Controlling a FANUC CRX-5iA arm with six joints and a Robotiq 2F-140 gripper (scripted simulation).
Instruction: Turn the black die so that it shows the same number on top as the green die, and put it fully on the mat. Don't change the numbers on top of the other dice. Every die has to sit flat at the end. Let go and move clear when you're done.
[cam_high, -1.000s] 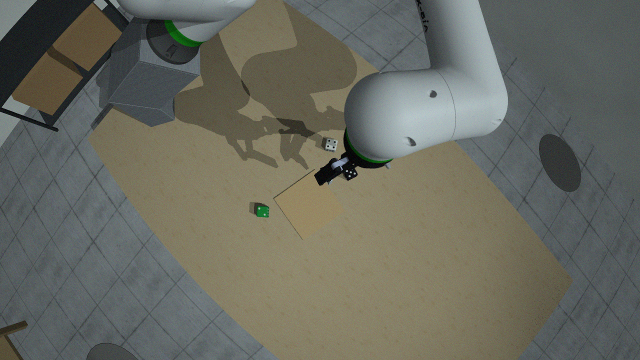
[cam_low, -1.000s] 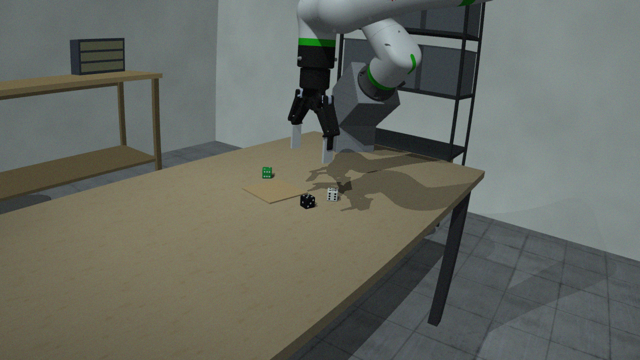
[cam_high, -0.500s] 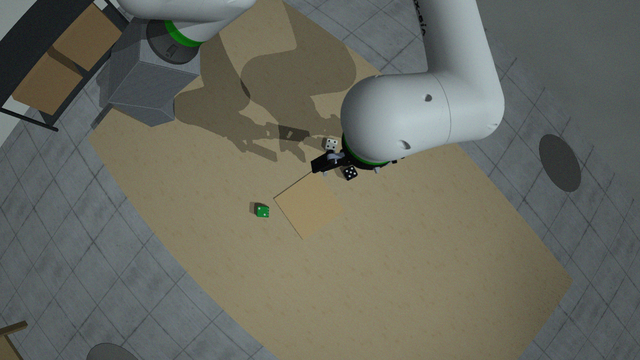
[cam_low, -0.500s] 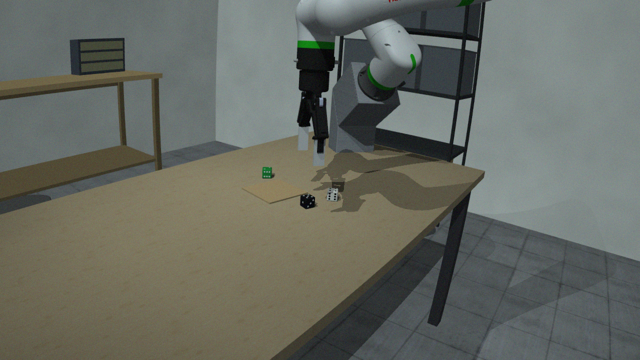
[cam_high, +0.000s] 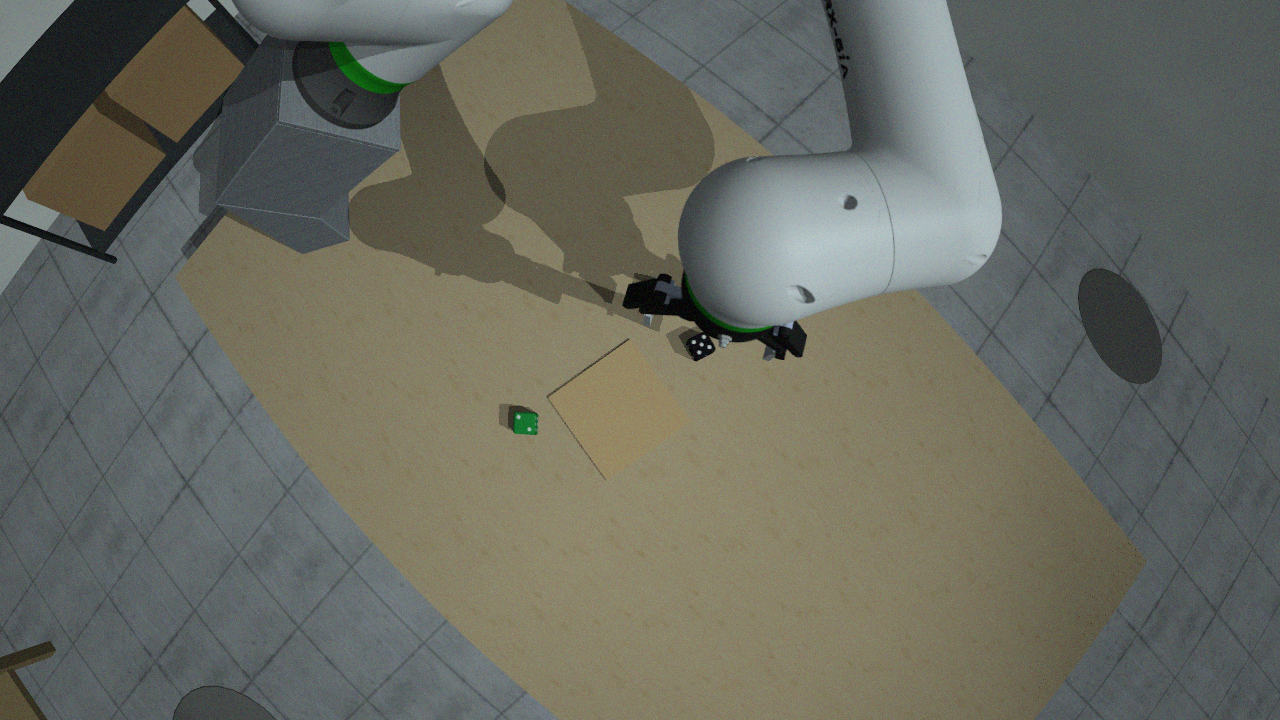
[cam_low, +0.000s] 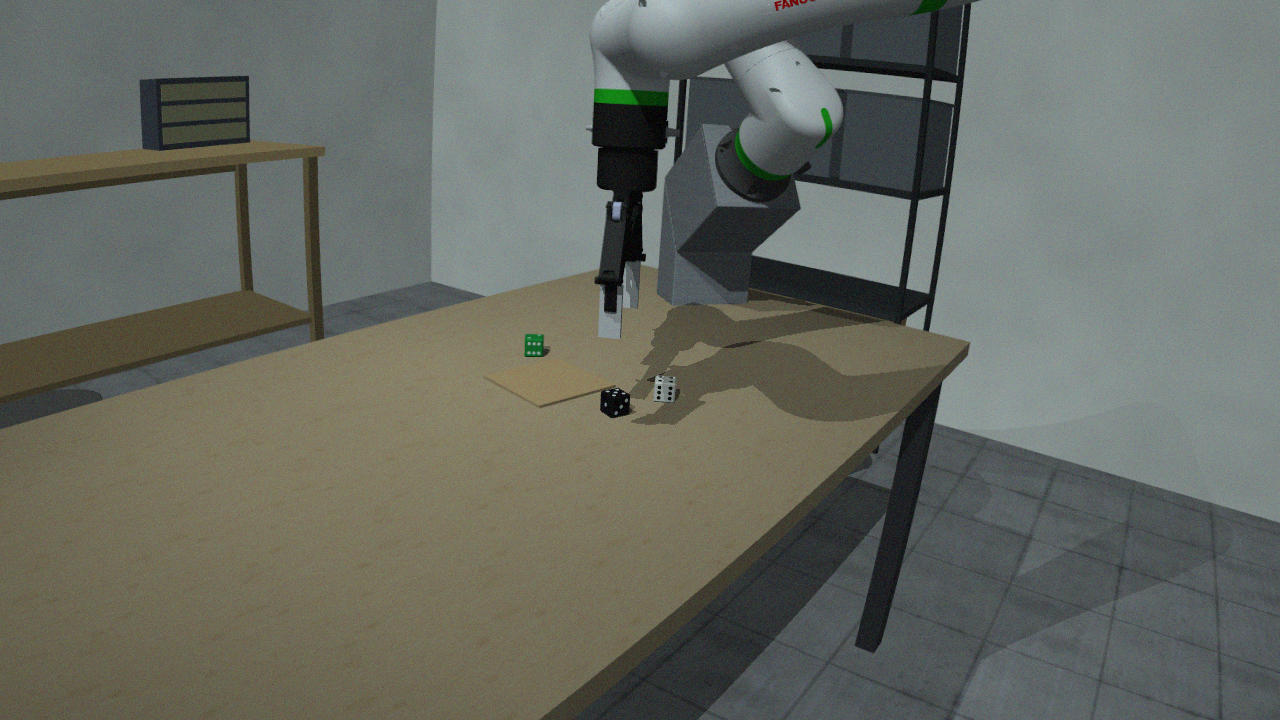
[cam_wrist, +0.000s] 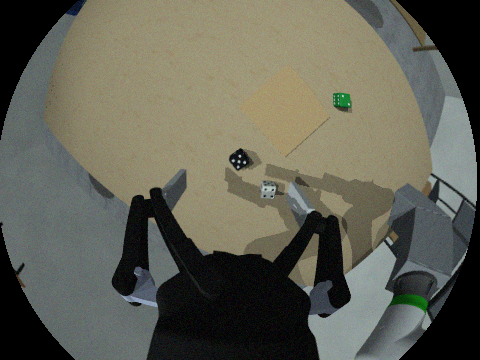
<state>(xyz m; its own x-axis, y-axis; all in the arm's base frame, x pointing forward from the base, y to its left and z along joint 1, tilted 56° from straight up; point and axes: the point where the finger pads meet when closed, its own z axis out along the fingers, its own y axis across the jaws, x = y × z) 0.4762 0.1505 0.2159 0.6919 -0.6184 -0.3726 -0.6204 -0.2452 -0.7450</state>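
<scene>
My gripper is now 12 cm above the black die. Round my hand: white die: 12 cm below, 9 cm behind, 1 cm to the right; then green die: 26 cm to the right, 12 cm below, 1 cm behind; then tan mat: 14 cm to the right, 14 cm below, 3 cm ahead.
</scene>
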